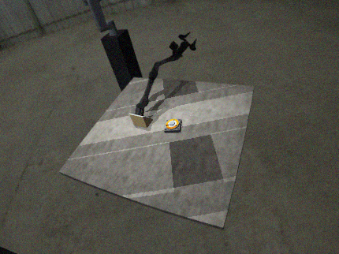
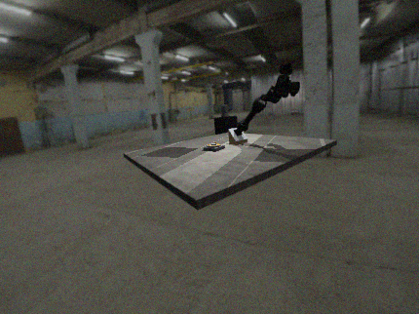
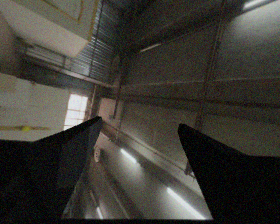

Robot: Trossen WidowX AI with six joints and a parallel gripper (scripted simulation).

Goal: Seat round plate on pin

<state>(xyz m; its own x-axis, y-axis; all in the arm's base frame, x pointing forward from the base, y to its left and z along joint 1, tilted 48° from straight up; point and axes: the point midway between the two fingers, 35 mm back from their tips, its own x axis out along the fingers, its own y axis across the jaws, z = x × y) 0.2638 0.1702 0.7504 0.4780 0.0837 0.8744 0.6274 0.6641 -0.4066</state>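
Now: gripper tip 690 mm to the left of the round plate, 430 mm above it and 50 mm past it. Round my gripper tip: base 680 mm to the right, 440 mm below, 30 mm behind.
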